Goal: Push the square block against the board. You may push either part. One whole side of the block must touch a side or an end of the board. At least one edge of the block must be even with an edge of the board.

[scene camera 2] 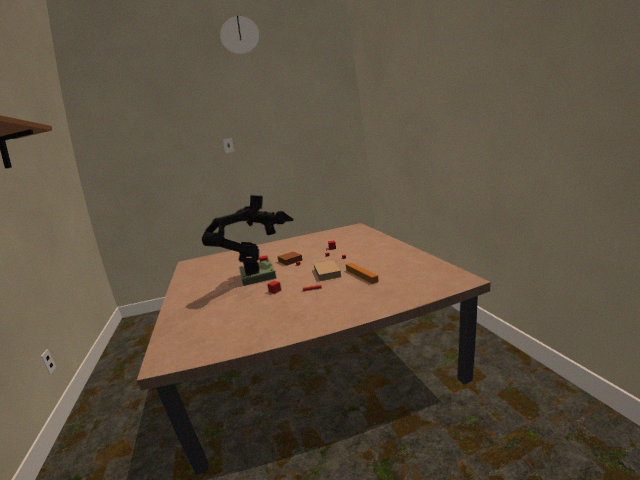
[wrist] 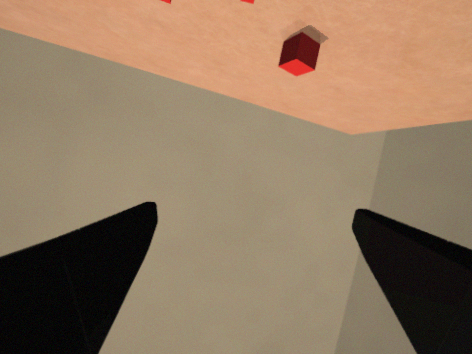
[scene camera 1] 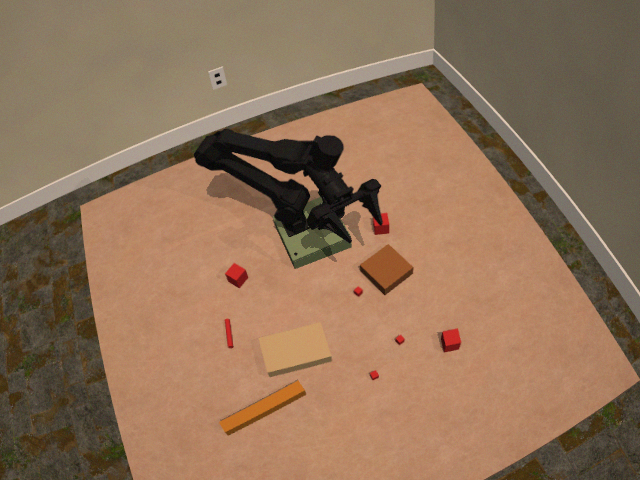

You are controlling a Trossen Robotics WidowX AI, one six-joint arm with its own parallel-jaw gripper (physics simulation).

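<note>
The square block is brown and flat and lies on the table, turned like a diamond in scene camera 1. The board is a pale tan rectangular slab, nearer the front in scene camera 1. The two lie apart, with a wide gap between them, and their sides are not parallel. My gripper is open and empty, raised above the table near the arm's base, on the far side of the block from the board. Neither part shows in the wrist view.
An orange bar lies beyond the board. Small red cubes lie near the block and board. Larger red cubes and a red stick lie around.
</note>
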